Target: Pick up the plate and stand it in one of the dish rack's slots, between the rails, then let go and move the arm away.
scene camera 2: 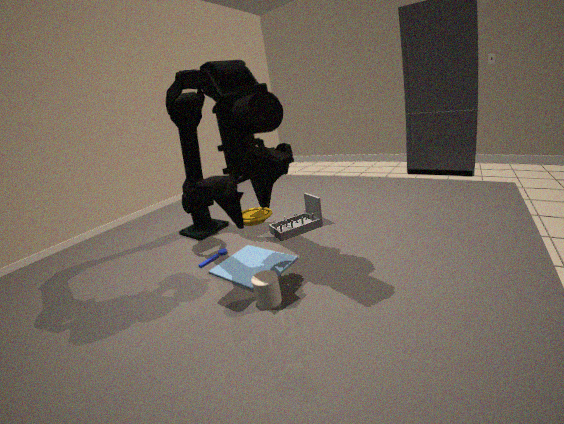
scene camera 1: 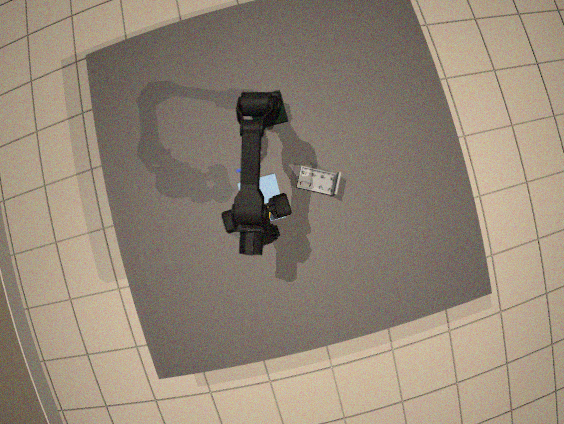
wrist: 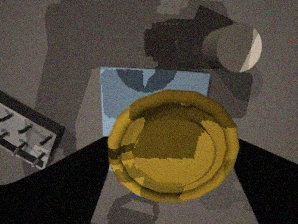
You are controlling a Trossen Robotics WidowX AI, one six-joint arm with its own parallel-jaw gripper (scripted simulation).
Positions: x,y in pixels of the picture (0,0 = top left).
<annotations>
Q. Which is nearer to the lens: the yellow plate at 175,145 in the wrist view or the cup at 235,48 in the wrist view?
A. The yellow plate.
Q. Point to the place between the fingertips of my gripper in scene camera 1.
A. At 259,213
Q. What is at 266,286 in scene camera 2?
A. A cup.
</annotations>
